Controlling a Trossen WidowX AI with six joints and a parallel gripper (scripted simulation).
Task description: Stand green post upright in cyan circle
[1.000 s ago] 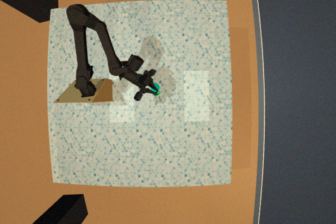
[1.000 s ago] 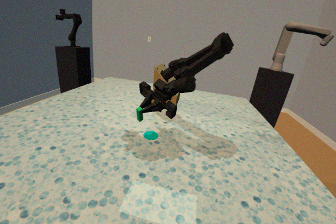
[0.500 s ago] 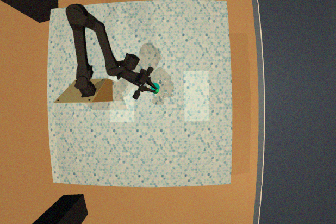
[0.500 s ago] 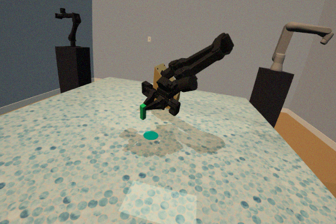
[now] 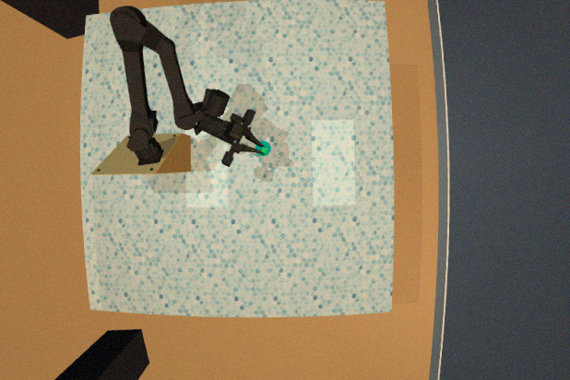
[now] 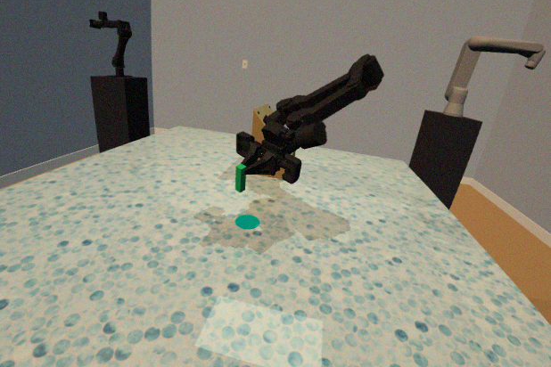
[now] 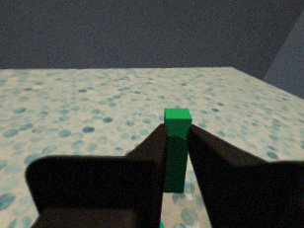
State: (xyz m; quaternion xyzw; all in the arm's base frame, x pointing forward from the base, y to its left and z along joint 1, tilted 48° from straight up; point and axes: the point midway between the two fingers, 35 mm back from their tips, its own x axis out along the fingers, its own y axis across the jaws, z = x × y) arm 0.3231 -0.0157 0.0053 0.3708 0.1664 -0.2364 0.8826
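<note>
The cyan circle is 10 mm behind my gripper tip, 20 mm to the left of it and 140 mm below it. Also, from my gripper tip: green post 20 mm below.
</note>
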